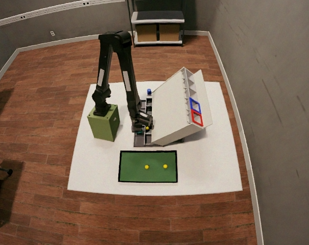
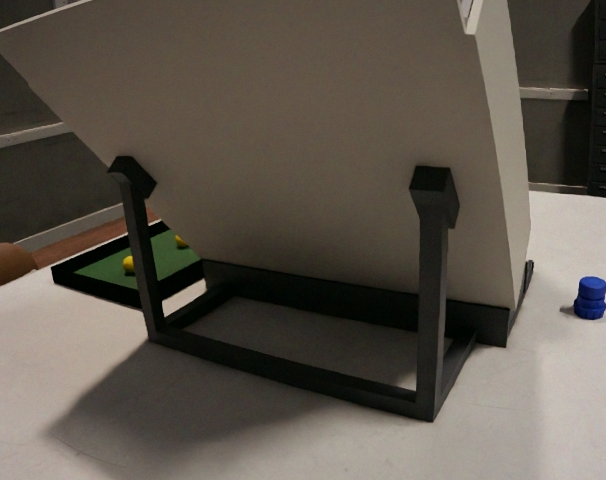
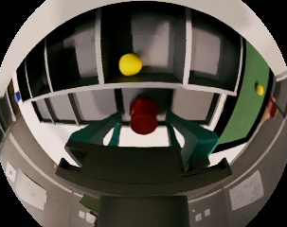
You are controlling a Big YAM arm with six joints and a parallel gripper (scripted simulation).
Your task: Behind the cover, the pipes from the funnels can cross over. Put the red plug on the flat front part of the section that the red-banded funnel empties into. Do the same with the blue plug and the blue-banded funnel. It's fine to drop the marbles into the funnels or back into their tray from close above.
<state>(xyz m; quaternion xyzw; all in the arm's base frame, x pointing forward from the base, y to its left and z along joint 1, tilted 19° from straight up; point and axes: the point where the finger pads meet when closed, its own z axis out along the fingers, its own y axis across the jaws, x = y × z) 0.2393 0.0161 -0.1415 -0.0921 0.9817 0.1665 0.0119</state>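
The green marble tray lies 24 cm to the right of my hand, 12 cm ahead of it and 3 cm below it. Also, from my hand: dark support leg: 28 cm to the left, 26 cm ahead, 6 cm above; then white slanted cover: 17 cm ahead, 17 cm above, 11 cm to the left.
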